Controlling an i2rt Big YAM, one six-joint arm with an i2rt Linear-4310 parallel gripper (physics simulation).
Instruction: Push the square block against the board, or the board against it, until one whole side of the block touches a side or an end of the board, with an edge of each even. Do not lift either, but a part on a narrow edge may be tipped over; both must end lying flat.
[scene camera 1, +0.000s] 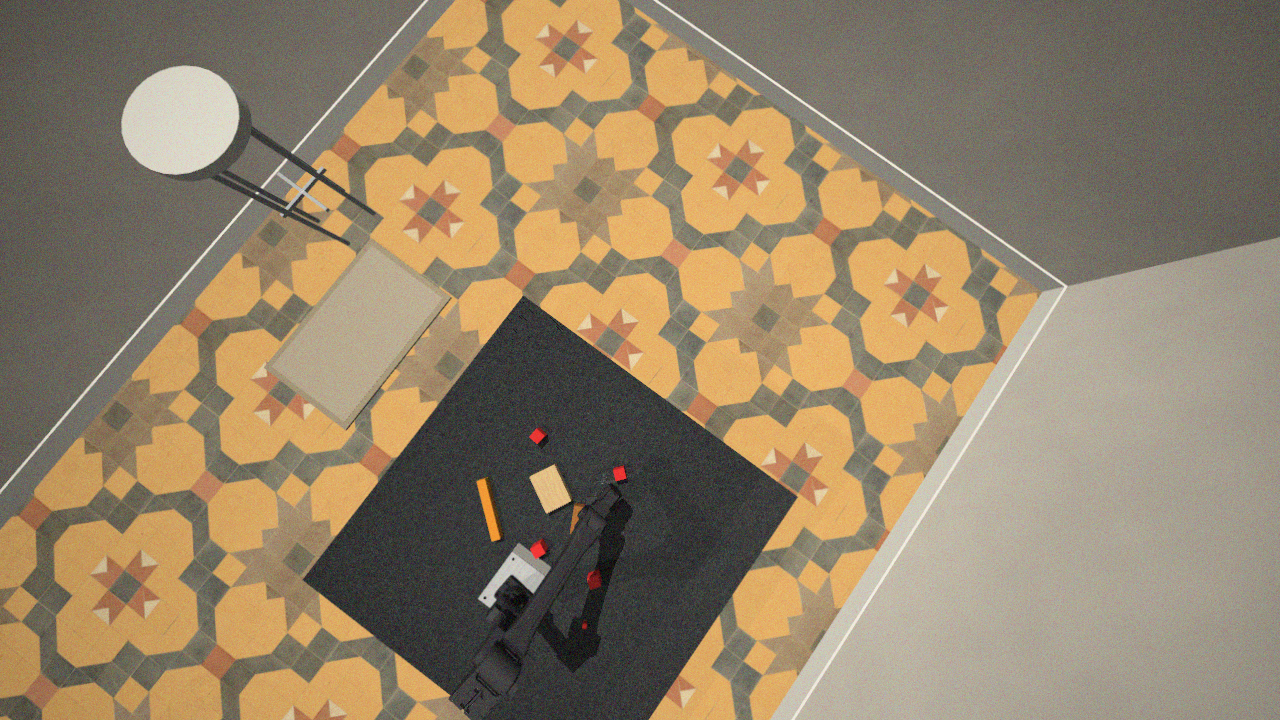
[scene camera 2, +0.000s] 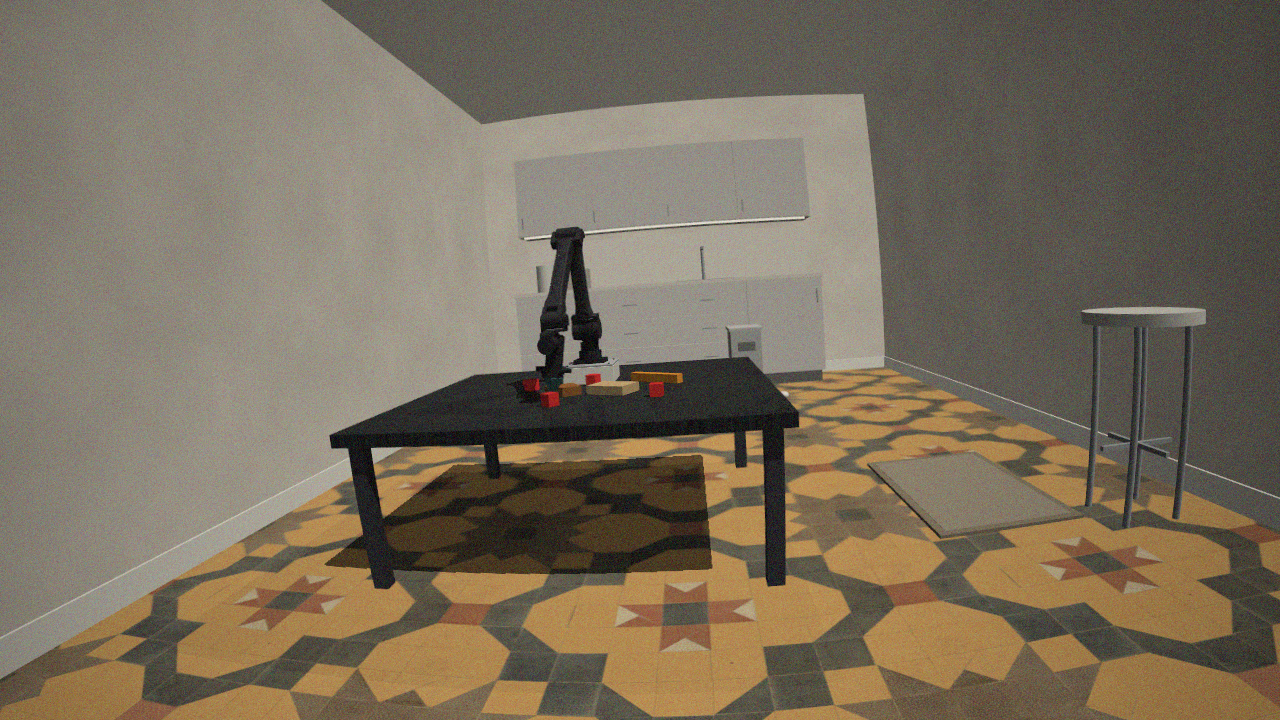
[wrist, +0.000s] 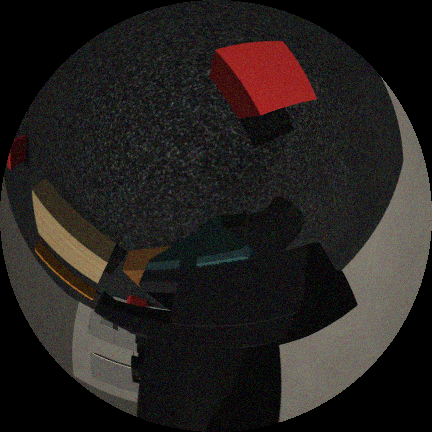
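Where they show: gripper, fingertip midpoint: (wrist: 218, 222); arm's base, origin of the base link: (scene camera 1: 515, 595) (scene camera 2: 591, 362).
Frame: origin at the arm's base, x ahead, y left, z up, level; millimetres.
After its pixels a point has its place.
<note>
A small brown square block (scene camera 1: 576, 516) @[x 318, y 15, z -40 mm] (scene camera 2: 570, 389) @[x 362, y 16, z -47 mm] (wrist: 139, 261) @[x 353, y 29, z -50 mm] lies flat on the black table (scene camera 1: 689, 510) @[x 599, y -291, z -69 mm] (scene camera 2: 716, 407) @[x 672, y 511, z -69 mm], partly hidden under my arm. A light wooden board (scene camera 1: 549, 487) @[x 329, y 158, z -39 mm] (scene camera 2: 613, 387) @[x 389, y 169, z -43 mm] (wrist: 64, 235) @[x 357, y 131, z -39 mm] lies flat just past it, with a small gap between them. A long orange bar (scene camera 1: 487, 509) @[x 126, y 273, z -38 mm] (scene camera 2: 656, 376) @[x 149, y 275, z -48 mm] (wrist: 64, 271) @[x 138, y 258, z -56 mm] lies farther off, apart from both. My gripper (scene camera 1: 596, 505) @[x 424, y -32, z -63 mm] (scene camera 2: 553, 379) @[x 424, y -32, z -63 mm] (wrist: 218, 222) @[x 424, y -32, z -63 mm] is shut and empty. It sits low over the table, close beside the brown block on the side away from the board.
Several red cubes lie around: one (scene camera 1: 619, 472) @[x 539, y 4, z -29 mm] (wrist: 261, 76) just ahead of the fingers, one (scene camera 1: 536, 436) @[x 436, y 316, z -29 mm] beyond the board, one (scene camera 1: 537, 547) @[x 151, y 49, z -29 mm] near the arm's white base plate (scene camera 1: 512, 575) @[x 43, y 54, z 4 mm]. A stool (scene camera 2: 1140, 317) and a floor mat (scene camera 2: 966, 492) stand off the table.
</note>
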